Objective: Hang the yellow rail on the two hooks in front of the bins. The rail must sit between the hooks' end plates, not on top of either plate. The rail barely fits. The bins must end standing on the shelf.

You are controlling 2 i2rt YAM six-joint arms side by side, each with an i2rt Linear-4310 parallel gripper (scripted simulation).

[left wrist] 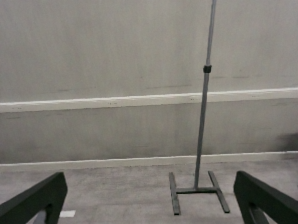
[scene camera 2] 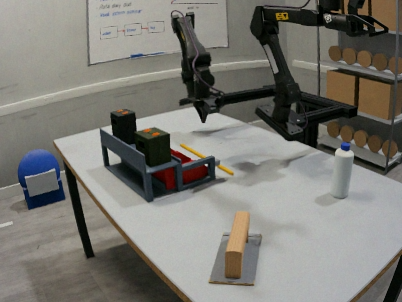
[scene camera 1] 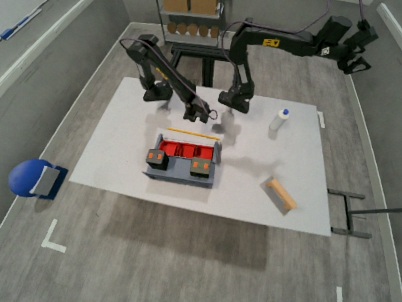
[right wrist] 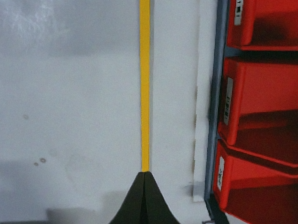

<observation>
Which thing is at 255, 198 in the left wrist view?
My left gripper.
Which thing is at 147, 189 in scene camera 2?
A blue-grey shelf.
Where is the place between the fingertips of my right gripper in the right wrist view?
144, 180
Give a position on a green box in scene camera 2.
At 154, 143
</observation>
